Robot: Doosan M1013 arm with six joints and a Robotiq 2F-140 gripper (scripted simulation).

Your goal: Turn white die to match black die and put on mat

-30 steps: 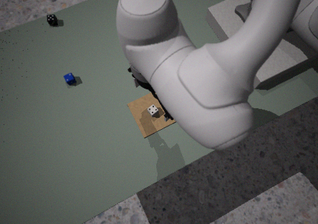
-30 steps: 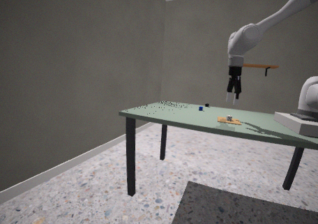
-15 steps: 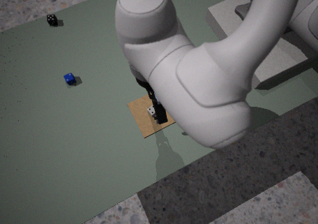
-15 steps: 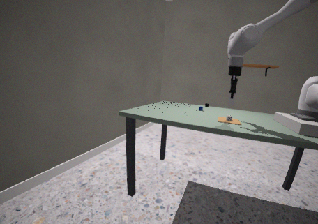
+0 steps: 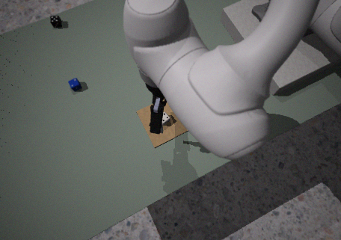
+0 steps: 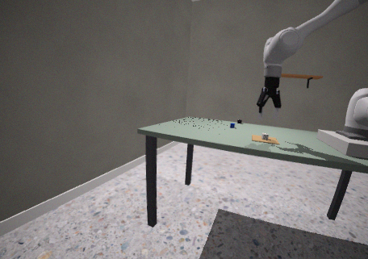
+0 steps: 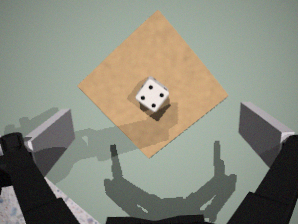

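Now: hand 10 cm above the white die. From my hand the other things lie so: brown mat: 12 cm below; then blue die: 23 cm ahead, 24 cm to the right, 11 cm below; then black die: 22 cm ahead, 51 cm to the right, 11 cm below.
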